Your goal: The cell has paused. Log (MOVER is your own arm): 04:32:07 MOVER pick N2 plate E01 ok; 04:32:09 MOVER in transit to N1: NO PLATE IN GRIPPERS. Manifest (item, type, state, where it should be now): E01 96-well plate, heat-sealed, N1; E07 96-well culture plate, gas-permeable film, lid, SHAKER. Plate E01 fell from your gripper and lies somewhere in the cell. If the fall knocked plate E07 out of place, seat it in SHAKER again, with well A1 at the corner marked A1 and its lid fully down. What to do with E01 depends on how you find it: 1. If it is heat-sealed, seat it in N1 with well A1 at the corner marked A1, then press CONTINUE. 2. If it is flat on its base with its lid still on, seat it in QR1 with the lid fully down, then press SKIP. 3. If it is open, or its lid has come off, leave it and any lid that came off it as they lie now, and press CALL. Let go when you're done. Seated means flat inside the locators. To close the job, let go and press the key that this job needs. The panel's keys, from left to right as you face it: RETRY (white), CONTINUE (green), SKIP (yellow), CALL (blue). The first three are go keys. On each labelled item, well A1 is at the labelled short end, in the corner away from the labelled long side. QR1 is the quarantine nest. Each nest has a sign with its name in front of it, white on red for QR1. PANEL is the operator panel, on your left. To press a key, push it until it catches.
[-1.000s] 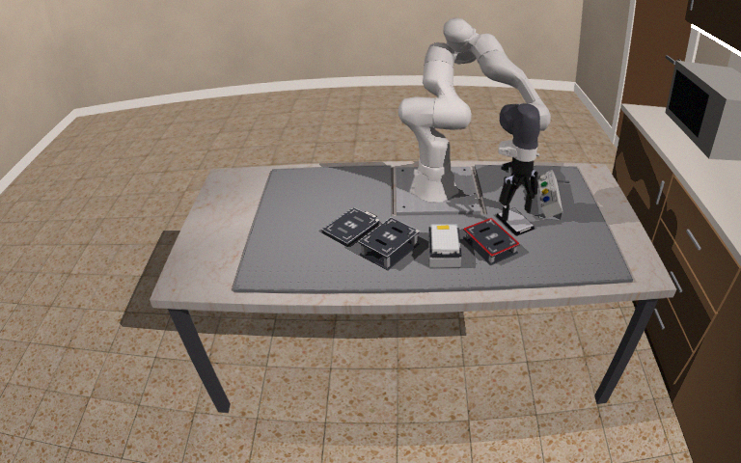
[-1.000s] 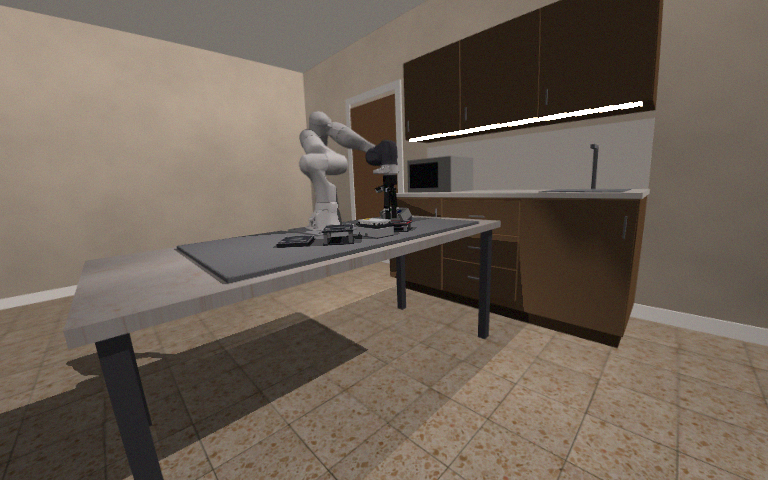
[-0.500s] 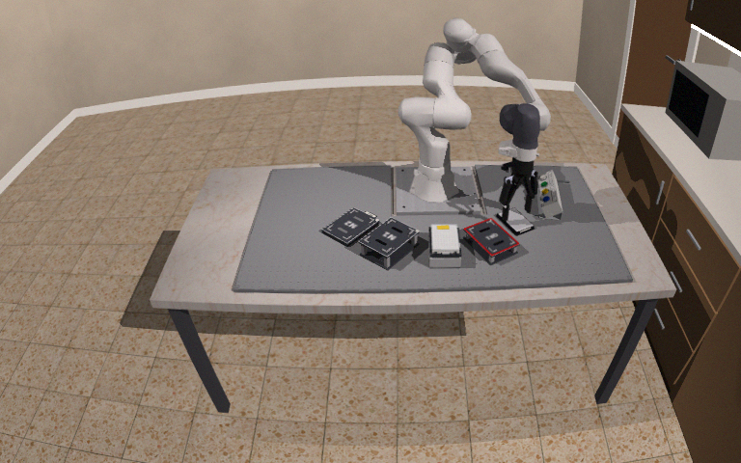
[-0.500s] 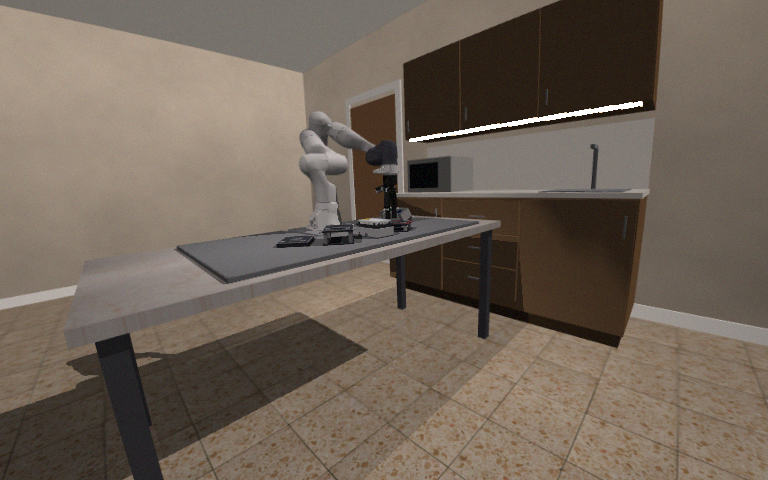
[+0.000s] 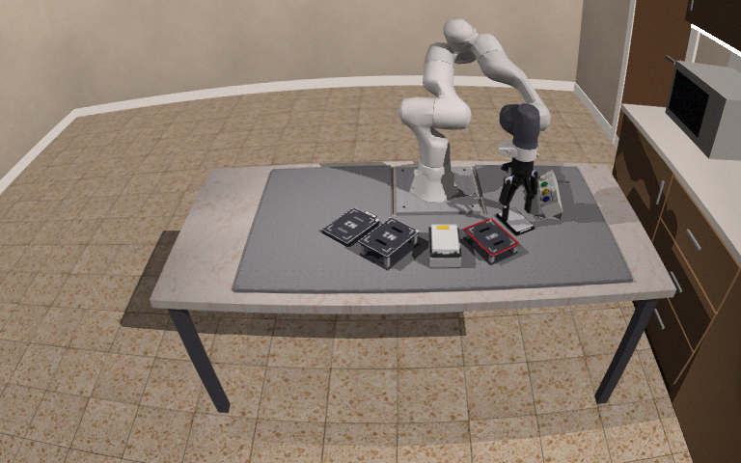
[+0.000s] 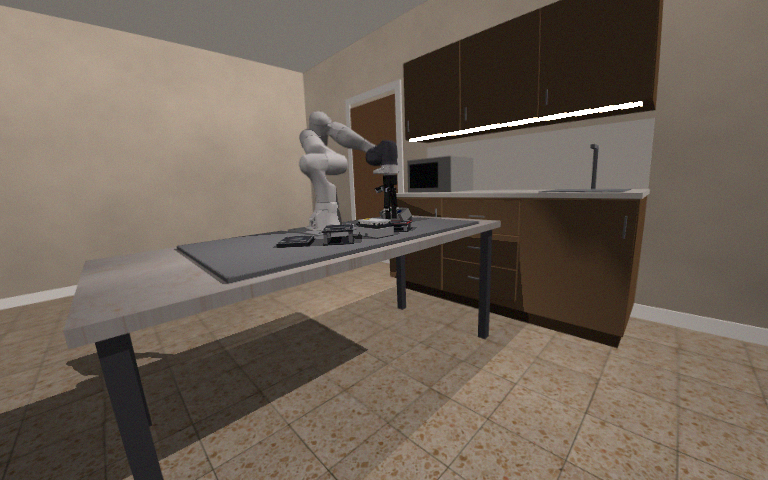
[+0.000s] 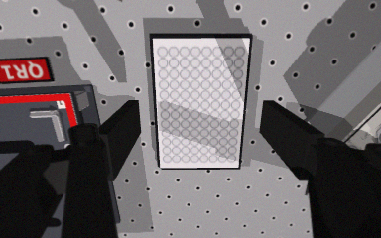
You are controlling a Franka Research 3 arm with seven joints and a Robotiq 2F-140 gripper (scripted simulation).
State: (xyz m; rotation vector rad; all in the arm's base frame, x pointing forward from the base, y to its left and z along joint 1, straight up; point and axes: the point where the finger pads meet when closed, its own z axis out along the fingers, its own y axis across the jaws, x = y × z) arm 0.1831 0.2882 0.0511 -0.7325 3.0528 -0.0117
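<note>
Now: hand 5 cm above the plate E01. From my hand the other things lie so: yellow key 11 cm behind, 13 cm to the left, 1 cm above; blue CALL key 6 cm behind, 13 cm to the left, 1 cm above; green continue key 16 cm behind, 14 cm to the left, 1 cm above.
</note>
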